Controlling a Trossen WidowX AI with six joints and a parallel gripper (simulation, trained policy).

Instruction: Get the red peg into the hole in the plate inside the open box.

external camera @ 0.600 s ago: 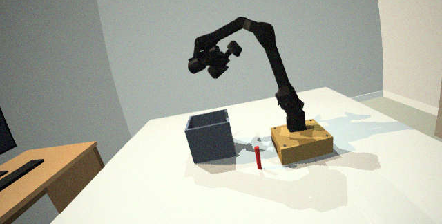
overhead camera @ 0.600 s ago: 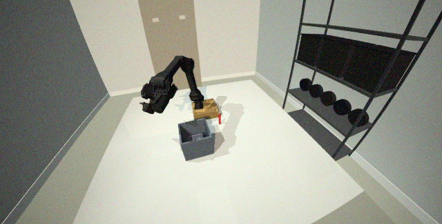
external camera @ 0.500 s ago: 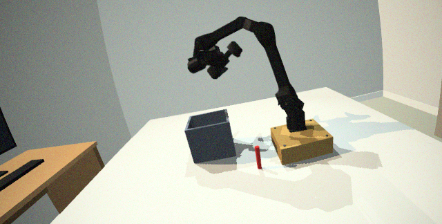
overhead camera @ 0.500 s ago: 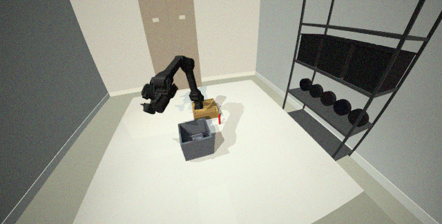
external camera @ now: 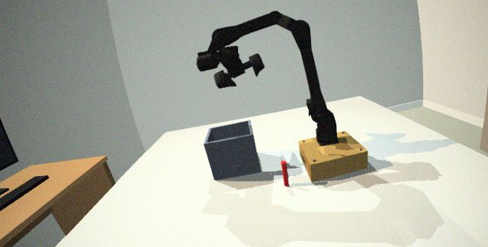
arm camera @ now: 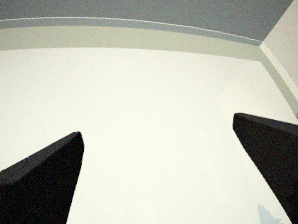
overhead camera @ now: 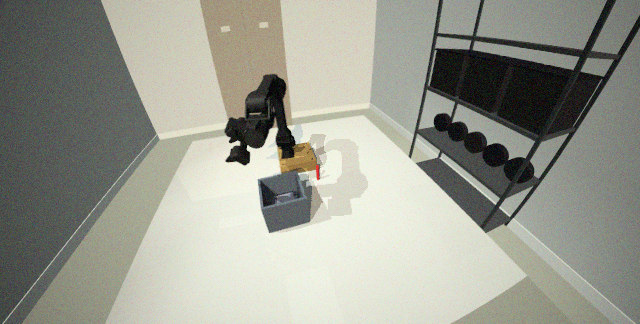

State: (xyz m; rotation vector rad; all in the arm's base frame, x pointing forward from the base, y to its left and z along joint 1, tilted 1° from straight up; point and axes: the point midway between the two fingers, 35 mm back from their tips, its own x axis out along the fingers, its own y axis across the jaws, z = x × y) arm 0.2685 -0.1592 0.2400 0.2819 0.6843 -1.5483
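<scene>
My gripper tip is 110 mm past the red peg, 330 mm to the right of it and 240 mm above it. Also, from my gripper tip: plate 60 mm ahead, 170 mm to the left, 230 mm below.
</scene>
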